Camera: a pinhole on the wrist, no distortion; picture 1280 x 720 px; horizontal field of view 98.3 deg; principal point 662.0 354.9 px. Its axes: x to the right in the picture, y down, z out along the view. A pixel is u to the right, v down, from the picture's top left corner.
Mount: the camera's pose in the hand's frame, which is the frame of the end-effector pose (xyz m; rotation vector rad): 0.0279 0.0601 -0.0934 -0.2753 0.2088 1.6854
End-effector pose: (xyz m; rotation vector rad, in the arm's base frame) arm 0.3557 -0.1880 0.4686 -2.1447 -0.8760 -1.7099
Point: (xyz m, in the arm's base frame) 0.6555 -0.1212 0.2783
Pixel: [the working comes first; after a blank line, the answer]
In the camera's frame: -0.0732 0.1363 0.4194

565 535
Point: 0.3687 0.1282 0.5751
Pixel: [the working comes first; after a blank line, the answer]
In the camera's frame: -0.3621 -0.1334 0.1431

outside the picture
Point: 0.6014 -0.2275 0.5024
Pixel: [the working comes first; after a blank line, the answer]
In the camera's frame: 0.0371 -0.0450 0.2799

735 266
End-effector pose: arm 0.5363 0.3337 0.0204 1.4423 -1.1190 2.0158
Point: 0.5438 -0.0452 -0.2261
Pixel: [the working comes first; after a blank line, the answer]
In the camera's frame: 0.1499 0.1719 0.4359

852 573
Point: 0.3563 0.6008 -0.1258
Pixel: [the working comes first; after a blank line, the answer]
In the camera's frame: 0.0565 0.1341 -0.2367

behind the camera
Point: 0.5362 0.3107 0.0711
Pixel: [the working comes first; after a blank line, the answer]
In the camera's frame: -0.0998 -0.0152 0.0928

67 264
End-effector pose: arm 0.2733 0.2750 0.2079 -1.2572 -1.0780 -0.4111
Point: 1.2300 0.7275 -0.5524
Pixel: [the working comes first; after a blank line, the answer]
In the camera's frame: 1.1380 -0.1021 0.5115

outside the picture
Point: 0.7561 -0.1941 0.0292
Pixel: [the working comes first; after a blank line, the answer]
In the camera's frame: 0.4131 0.0555 -0.4168

behind the camera
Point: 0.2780 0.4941 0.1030
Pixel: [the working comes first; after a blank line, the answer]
In the camera's frame: -0.0153 0.0327 0.3068

634 414
